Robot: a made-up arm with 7 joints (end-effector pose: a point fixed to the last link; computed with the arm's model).
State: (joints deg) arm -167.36 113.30 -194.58 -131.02 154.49 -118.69 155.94
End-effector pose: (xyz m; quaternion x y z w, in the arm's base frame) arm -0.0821 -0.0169 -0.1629 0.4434 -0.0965 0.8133 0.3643
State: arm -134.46 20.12 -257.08 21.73 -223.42 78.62 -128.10
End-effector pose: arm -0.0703 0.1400 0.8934 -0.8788 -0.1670 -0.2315 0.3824
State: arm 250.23 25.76 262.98 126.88 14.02 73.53 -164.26
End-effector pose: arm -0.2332 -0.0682 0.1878 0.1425 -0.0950 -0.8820 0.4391
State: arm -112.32 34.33 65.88 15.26 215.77 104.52 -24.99
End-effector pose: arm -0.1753 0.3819 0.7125 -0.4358 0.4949 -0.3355 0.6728
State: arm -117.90 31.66 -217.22 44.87 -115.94 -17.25 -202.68
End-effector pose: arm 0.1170 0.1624 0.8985 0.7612 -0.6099 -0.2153 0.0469
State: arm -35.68 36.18 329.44 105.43 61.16 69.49 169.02
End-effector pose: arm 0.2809 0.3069 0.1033 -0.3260 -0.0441 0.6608 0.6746
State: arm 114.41 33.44 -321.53 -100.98 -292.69 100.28 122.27
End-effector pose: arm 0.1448 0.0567 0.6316 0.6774 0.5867 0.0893 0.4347
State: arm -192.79 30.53 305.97 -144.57 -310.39 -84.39 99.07
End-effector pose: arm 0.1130 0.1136 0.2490 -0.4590 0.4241 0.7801 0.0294
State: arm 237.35 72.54 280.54 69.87 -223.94 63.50 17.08
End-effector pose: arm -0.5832 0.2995 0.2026 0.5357 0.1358 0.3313 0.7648
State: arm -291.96 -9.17 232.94 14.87 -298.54 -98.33 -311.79
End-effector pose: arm -0.1063 0.1703 0.8366 -0.6580 0.1621 -0.7168 0.1641
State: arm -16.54 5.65 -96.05 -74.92 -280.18 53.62 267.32
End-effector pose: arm 0.3010 -0.3307 0.6264 -0.1170 -0.7680 -0.0234 0.6292
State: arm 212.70 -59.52 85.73 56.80 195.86 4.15 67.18
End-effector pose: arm 0.6444 0.0625 0.5032 0.0713 -0.8260 0.2016 0.5216
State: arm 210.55 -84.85 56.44 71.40 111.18 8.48 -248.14
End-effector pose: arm 0.6061 0.1032 0.4484 0.6098 -0.5838 -0.0757 0.5306
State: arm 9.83 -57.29 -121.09 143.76 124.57 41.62 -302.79
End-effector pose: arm 0.0020 0.2934 0.1086 -0.1403 -0.6423 0.7119 0.2467
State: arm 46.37 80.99 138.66 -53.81 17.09 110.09 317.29
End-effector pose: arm 0.5379 -0.3396 0.1644 -0.1715 0.9491 0.2626 0.0294
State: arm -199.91 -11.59 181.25 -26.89 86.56 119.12 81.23
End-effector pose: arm 0.0277 -0.1028 0.8009 0.2466 -0.4619 -0.8514 0.0322
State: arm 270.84 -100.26 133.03 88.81 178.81 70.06 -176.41
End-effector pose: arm 0.2804 -0.4000 -0.1750 -0.5308 0.1380 0.3890 0.7402
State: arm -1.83 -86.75 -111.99 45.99 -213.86 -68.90 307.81
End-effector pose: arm -0.5645 0.2822 0.0374 0.0936 -0.3048 0.7158 0.6213
